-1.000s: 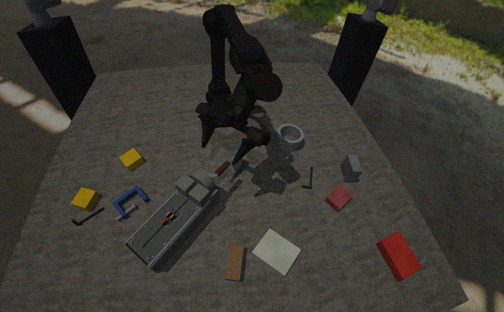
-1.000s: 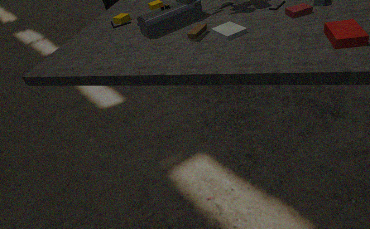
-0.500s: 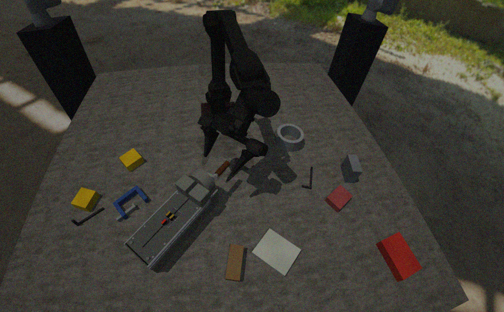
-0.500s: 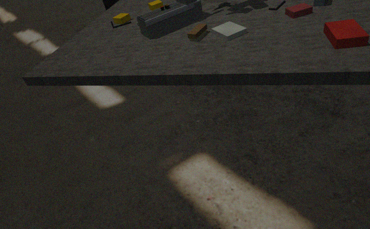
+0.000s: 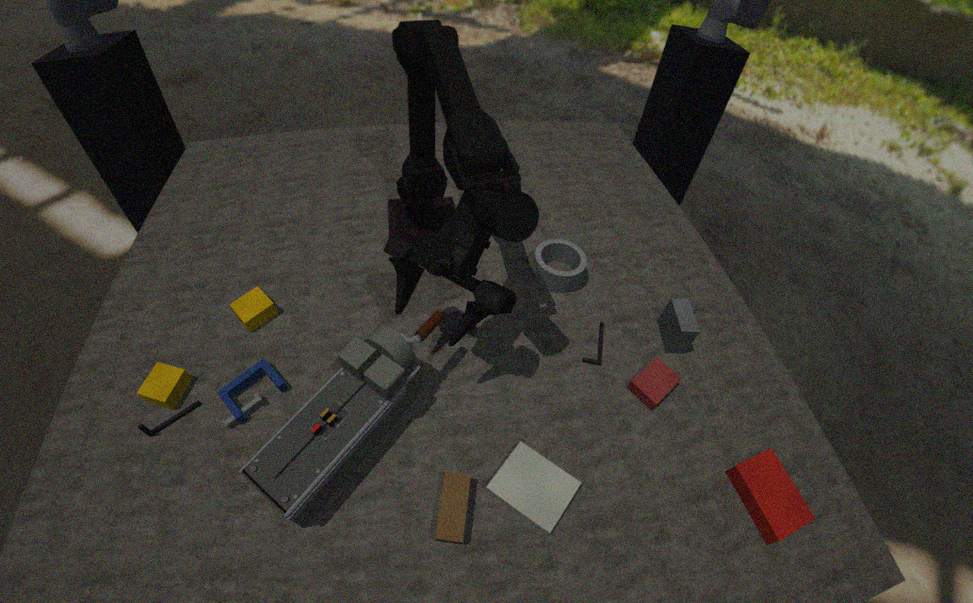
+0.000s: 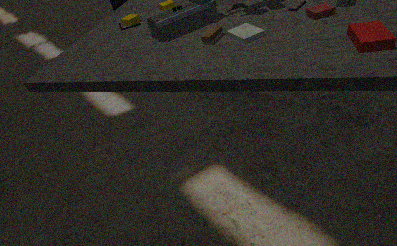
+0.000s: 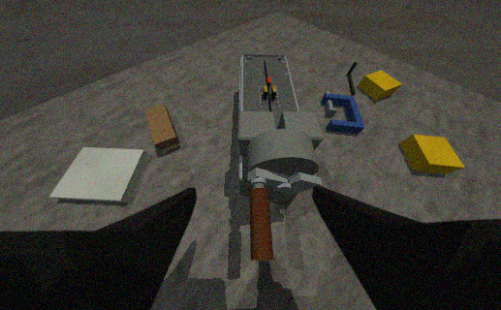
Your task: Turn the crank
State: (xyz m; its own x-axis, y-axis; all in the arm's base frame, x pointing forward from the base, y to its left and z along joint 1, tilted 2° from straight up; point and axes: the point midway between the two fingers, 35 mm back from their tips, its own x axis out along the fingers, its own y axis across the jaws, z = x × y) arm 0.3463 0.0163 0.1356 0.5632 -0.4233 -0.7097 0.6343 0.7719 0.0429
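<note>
Now: gripper tip 2 cm past the brown crank handle, 1 cm to the right of it and 2 cm above it. Also, from my gripper tip: white plate 20 cm ahead, 14 cm to the left, 11 cm below; red pointer 12 cm ahead, 14 cm to the right, 4 cm below; brown block 22 cm ahead, 3 cm to the left, 11 cm below.
</note>
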